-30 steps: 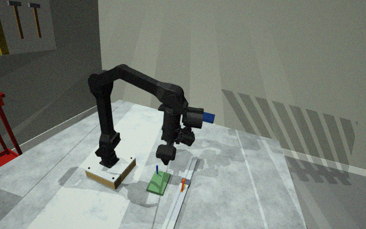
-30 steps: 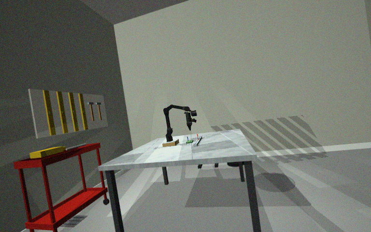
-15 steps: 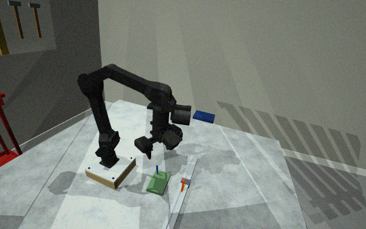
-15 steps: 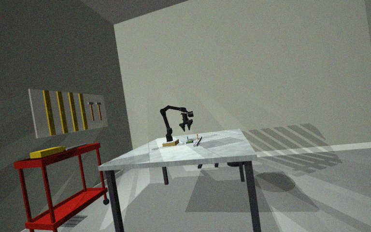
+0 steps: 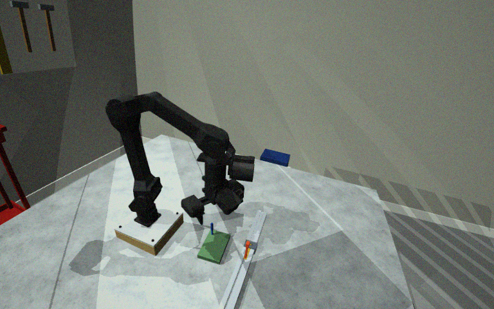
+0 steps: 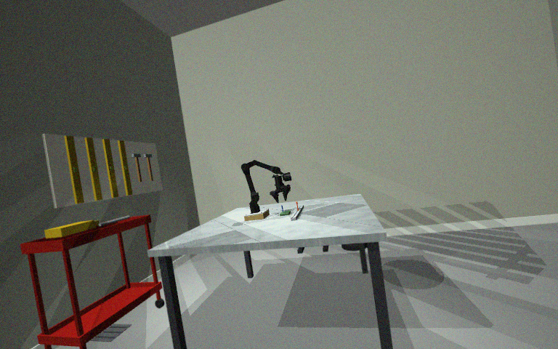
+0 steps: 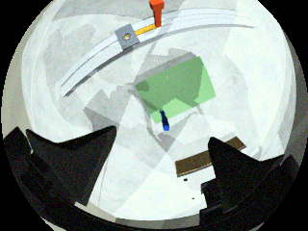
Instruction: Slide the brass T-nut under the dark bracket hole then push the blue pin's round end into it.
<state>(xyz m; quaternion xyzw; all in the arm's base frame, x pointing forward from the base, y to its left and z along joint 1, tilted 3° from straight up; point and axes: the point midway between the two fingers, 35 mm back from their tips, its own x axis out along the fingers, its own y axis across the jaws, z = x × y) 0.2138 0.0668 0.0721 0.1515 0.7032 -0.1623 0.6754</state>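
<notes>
My gripper tip is now 7 cm above the blue pin. From my gripper tip the other things lie so: aluminum rail 13 cm ahead, 8 cm below, 1 cm to the right; green tray 9 cm below, 1 cm to the right, 1 cm ahead; brass T-nut 13 cm ahead, 4 cm below, 1 cm to the right.
</notes>
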